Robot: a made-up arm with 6 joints.
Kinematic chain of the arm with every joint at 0, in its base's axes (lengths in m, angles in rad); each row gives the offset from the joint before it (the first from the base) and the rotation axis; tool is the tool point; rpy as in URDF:
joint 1: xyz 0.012 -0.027 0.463 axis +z
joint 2: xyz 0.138 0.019 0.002 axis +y
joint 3: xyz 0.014 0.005 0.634 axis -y
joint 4: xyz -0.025 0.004 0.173 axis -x
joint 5: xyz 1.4 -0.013 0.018 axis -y
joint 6: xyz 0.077 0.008 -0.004 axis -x
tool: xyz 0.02 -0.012 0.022 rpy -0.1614 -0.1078 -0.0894
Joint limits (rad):
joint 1: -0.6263..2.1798
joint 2: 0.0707..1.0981
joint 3: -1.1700..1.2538
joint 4: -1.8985..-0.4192
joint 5: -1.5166..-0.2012
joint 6: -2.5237..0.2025
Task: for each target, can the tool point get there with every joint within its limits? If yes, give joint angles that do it. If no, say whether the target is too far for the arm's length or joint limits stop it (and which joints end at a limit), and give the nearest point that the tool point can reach.
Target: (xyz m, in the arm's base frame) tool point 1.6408 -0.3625 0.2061
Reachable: yes | joints -0.2646 0.5615 -0.1314 -1.5548 -1.1469 -1.3253
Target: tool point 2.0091 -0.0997 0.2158
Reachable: yes | joints -0.0720 0.9859 0.4778 -1.2976 -0.7278 -1.2646
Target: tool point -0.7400 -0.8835 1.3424
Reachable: no: joint limits stop it (at a limit: joint 1, joint 2, joint 3, joint 4, joint 5, joint 6) | nearest point -0.3790 0.3471 2.4199 | short by 1.675 m
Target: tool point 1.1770 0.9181 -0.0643
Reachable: yes | joints 0.6241 0.6099 -0.2962 -1.2848 -0.7925 -1.9109
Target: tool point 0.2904 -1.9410 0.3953
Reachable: no: joint limits stop it (at a limit: joint 1, joint 2, joint 4, joint 5) | nearest point 1.1960 -0.8828 0.3262 | short by 1.395 m
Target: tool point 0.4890 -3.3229 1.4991
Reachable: no: too far | nearest point 1.6671 -1.2236 1.3682 | short by 2.411 m
